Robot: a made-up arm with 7 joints.
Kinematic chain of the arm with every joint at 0, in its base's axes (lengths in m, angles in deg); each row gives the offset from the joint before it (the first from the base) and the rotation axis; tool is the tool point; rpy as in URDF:
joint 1: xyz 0 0 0.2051 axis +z
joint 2: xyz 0 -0.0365 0.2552 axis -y
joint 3: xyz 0 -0.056 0.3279 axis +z
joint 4: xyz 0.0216 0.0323 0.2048 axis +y
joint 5: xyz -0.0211 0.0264 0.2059 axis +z
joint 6: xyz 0 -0.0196 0.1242 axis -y
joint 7: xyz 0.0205 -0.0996 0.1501 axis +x
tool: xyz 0 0 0 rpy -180 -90 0
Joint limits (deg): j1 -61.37..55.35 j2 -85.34..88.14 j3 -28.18..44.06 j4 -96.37..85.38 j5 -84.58..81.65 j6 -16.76..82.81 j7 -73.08..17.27
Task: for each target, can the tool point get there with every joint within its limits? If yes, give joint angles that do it. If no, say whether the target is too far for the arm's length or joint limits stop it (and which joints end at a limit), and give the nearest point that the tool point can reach.
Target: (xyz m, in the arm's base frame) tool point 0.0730 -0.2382 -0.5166
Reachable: no: joint limits stop it (at a limit: joint 1, joint 2, joint 4, joint 5) | nearest point 0.1816 -0.4802 -0.0104 | short by 0.572 m
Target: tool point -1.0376 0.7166 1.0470
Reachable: no: too far | nearest point -0.7749 0.5352 0.8985 | short by 0.352 m
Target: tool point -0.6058 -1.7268 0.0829
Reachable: no: too far | nearest point -0.3972 -0.9253 0.3153 | short by 0.860 m
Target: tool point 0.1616 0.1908 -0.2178
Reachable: no: joint limits stop it (at a limit: joint 2, joint 4, joint 6) | nearest point 0.3222 0.3804 -0.0005 | short by 0.330 m
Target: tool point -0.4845 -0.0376 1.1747
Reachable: yes | joints 17.16 13.74 -12.39 -27.39 -66.41 68.84 -7.86
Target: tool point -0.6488 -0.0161 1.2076
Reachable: yes | joints 1.28 42.14 -5.48 23.39 -54.83 63.57 -40.78
